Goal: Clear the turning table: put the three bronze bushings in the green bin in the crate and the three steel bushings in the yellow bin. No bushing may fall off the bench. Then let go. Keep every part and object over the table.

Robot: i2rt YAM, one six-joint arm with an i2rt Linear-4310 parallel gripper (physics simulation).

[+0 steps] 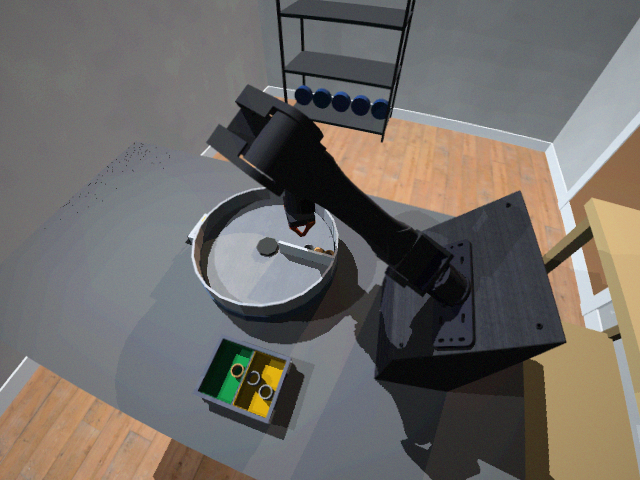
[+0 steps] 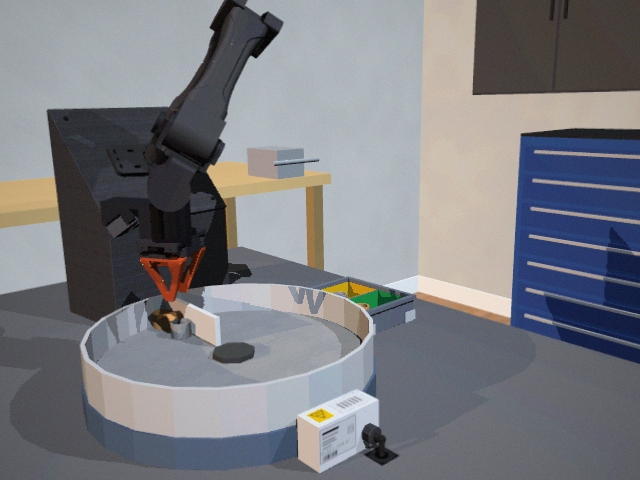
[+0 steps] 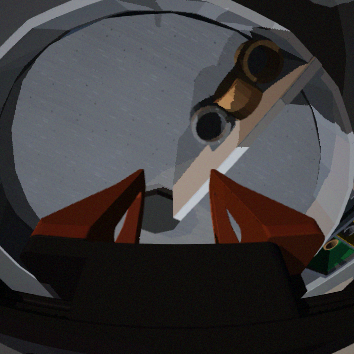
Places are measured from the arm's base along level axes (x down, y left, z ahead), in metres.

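Pixels of known places: gripper, fingertip midpoint: (image 1: 301, 230) (image 2: 176, 296) (image 3: 176, 177); arm's base, link origin: (image 1: 454, 291) (image 2: 156, 161).
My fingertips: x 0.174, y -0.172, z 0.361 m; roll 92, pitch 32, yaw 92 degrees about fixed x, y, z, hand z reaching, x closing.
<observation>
For each thing: its top centre in the pictures, then the offset to it from my fingertips. "*": a spot on its surface instead.
- upright steel bushing, top centre: (image 3: 211, 127) (image 2: 180, 321) dz -0.026, dx +0.053, dy +0.018 m
- crate, top centre: (image 2: 355, 293) (image 3: 347, 245) (image 1: 242, 375) dz +0.009, dx +0.081, dy +0.388 m
- green bin, surface spot: (image 1: 225, 393) * dz +0.044, dx +0.125, dy +0.435 m
- yellow bin, surface spot: (image 1: 272, 370) * dz -0.044, dx +0.125, dy +0.348 m
- dark hub, top centre: (image 3: 155, 215) (image 2: 233, 350) (image 1: 267, 245) dz +0.098, dx +0.070, dy +0.035 m
- white box, surface spot: (image 2: 336, 428) * dz +0.351, dx +0.084, dy +0.007 m
My gripper (image 1: 302, 233) (image 2: 171, 297) (image 3: 176, 177) is partly open and empty, above the turning table (image 1: 232, 271) (image 2: 180, 413). On its disc, against the radial wall (image 1: 297, 250) (image 2: 206, 321) (image 3: 197, 175), an upright steel bushing (image 2: 180, 329) (image 3: 197, 134) is nearest the hub. A bronze bushing (image 3: 244, 100) lies on its side beside it. Another bronze bushing (image 3: 280, 63) is upright near the rim. In the crate (image 1: 232, 407) (image 2: 385, 317), a bronze bushing (image 1: 232, 370) is in the green bin (image 1: 225, 393). Two steel bushings (image 1: 259, 379) (image 1: 271, 392) are in the yellow bin (image 1: 272, 370).
The dark hub (image 1: 267, 246) (image 2: 233, 352) stands at the disc's middle. A tall rim surrounds the disc. A white box (image 2: 336, 428) is beside the turning table. The arm's dark pedestal (image 1: 506, 289) (image 2: 85, 217) stands on the bench, with the crate off to one side.
</observation>
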